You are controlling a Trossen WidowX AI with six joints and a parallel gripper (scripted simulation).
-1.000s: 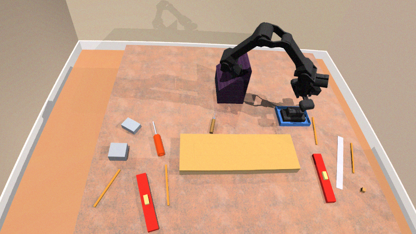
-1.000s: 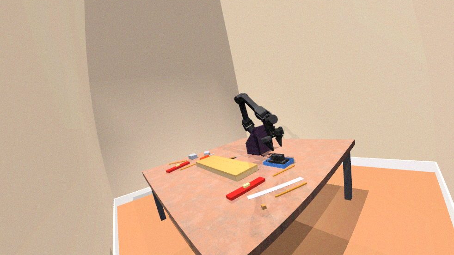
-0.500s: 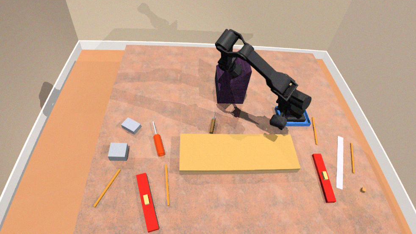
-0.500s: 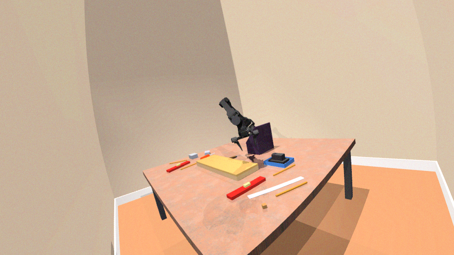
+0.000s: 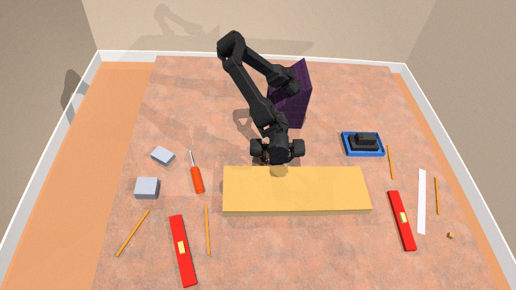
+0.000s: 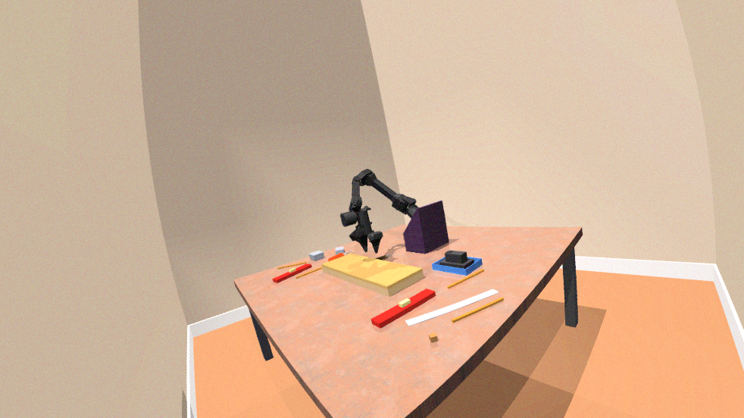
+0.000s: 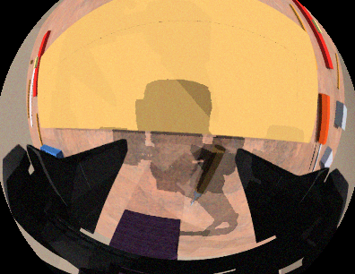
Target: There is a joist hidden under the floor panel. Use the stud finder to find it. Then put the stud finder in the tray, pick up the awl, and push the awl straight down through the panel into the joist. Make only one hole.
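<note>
The awl lies 9 cm behind my gripper tip, 4 cm to the right of it and 6 cm below it. The rest, counted from my gripper tip: white strip (9 cm ahead, 58 cm to the left, 6 cm below); blue tray (16 cm behind, 38 cm to the left, 5 cm below); stud finder (16 cm behind, 37 cm to the left, 2 cm below).
</note>
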